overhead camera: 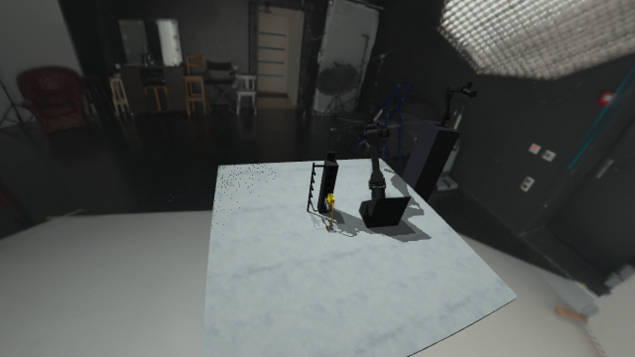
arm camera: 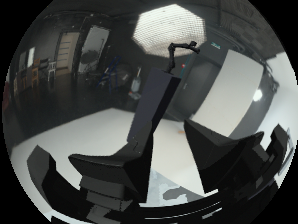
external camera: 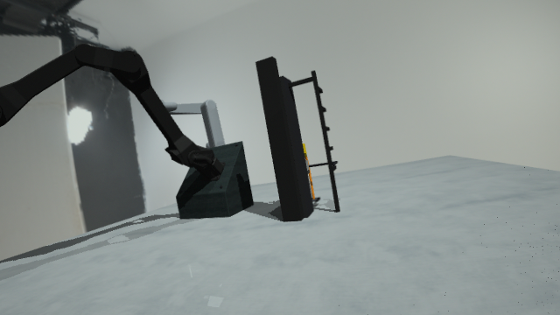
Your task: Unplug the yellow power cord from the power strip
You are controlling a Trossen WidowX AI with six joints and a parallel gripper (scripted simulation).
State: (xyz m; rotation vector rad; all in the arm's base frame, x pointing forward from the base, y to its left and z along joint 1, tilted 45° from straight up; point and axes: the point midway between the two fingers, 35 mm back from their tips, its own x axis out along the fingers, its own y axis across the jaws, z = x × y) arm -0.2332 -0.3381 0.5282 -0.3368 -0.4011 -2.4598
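Now: the yellow plug 530 mm ahead of my gripper tip, 630 mm to the left of it and 110 mm below it.
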